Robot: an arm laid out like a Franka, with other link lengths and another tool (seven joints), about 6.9 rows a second.
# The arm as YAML. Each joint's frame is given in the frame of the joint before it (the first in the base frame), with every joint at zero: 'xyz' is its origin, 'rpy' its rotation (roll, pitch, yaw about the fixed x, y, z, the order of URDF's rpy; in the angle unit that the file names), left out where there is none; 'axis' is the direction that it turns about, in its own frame. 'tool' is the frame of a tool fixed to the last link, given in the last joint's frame.
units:
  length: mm
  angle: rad
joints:
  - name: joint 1
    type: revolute
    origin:
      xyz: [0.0, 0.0, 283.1]
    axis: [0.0, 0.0, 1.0]
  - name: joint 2
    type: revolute
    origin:
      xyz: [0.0, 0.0, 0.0]
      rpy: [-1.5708, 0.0, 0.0]
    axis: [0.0, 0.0, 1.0]
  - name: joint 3
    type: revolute
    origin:
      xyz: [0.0, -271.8, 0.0]
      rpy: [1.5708, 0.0, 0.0]
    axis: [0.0, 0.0, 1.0]
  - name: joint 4
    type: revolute
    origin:
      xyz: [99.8, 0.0, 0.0]
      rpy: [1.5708, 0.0, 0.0]
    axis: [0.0, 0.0, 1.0]
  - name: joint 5
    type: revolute
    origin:
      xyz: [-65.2, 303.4, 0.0]
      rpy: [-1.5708, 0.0, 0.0]
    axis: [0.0, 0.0, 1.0]
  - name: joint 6
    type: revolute
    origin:
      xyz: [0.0, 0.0, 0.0]
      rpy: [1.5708, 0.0, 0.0]
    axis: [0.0, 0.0, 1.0]
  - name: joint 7
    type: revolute
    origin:
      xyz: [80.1, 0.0, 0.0]
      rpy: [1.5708, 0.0, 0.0]
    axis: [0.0, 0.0, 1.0]
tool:
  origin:
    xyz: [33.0, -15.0, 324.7]
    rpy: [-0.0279, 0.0, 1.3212]
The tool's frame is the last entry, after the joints.
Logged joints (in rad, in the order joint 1, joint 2, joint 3, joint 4, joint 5, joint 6, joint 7), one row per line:
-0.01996 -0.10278 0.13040 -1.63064 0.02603 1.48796 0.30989
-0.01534 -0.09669 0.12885 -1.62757 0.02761 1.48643 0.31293
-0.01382 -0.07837 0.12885 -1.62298 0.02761 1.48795 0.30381
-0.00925 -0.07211 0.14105 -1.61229 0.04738 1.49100 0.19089
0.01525 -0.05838 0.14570 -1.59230 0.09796 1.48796 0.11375
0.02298 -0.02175 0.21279 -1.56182 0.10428 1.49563 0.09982
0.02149 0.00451 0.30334 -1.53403 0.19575 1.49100 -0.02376
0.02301 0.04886 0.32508 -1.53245 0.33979 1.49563 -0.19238
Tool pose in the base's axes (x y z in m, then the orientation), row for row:
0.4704 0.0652 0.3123 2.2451 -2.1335 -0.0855
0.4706 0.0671 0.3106 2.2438 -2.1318 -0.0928
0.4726 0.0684 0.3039 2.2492 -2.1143 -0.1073
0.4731 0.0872 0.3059 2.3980 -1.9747 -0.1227
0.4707 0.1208 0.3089 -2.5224 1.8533 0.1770
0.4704 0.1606 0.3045 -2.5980 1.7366 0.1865
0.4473 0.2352 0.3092 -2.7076 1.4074 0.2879
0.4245 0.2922 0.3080 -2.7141 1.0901 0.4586
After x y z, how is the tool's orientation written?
As a rotation vector, in radians.
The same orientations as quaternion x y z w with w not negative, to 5 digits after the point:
0.72445 -0.68844 -0.02759 0.02163
0.72446 -0.68830 -0.02996 0.02258
0.72793 -0.68427 -0.03473 0.02639
0.77124 -0.63510 -0.03946 0.01637
-0.80458 0.59115 0.05646 0.00327
-0.82988 0.55472 0.05957 0.00554
-0.88272 0.45884 0.09386 0.03824
-0.91300 0.36670 0.15427 0.09039

